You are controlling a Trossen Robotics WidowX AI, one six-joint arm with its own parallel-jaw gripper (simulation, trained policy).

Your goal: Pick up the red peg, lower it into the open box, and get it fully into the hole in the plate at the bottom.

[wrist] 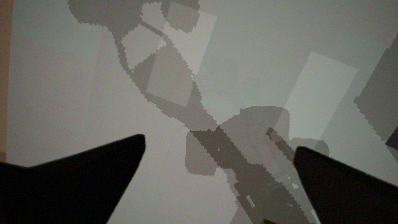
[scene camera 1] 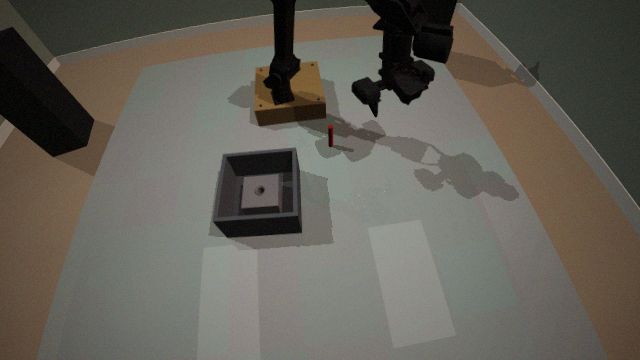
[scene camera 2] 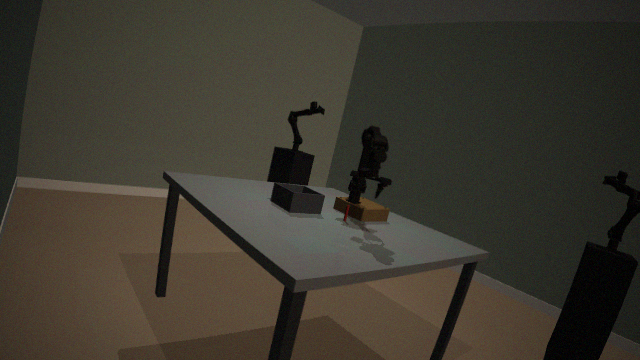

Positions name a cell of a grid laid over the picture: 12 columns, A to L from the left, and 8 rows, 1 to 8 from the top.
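Scene camera 2 does not show the plate, which is hidden there by a dark box. The plate is out of frame in the wrist view, while in scene camera 1 (E5) it is visible.
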